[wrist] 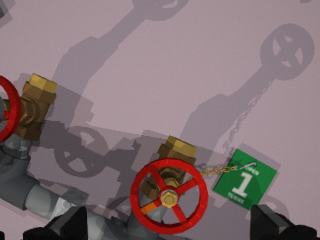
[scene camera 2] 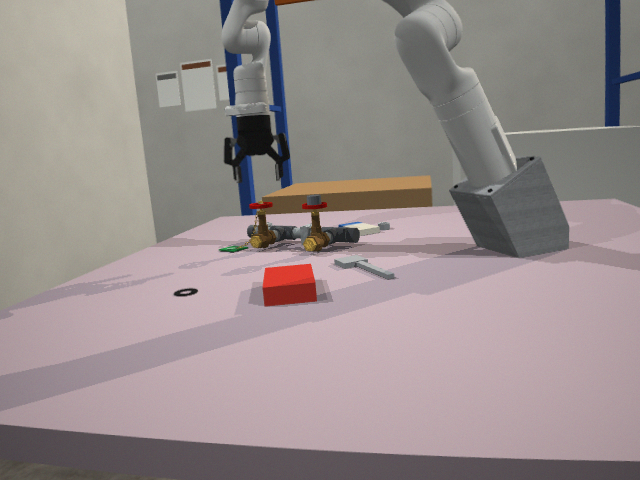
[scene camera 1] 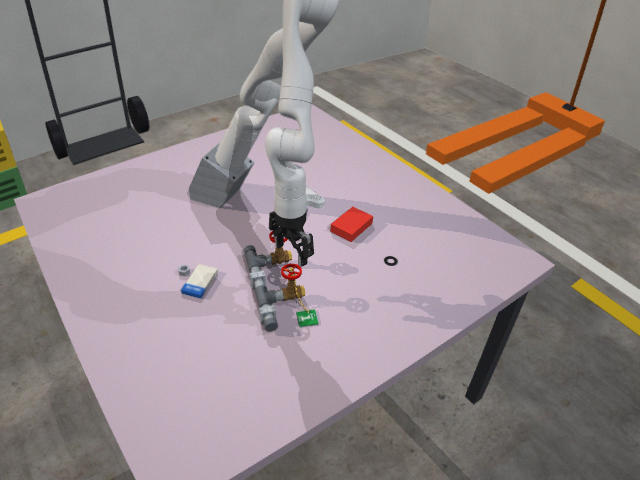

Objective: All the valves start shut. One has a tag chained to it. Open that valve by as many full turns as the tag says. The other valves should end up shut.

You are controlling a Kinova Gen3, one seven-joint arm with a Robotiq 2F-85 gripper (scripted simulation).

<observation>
red block: scene camera 2; scene camera 1; not seen in the wrist view (out of frame)
same spot on red block: point(scene camera 2: 282, 285) = point(scene camera 1: 365, 212)
</observation>
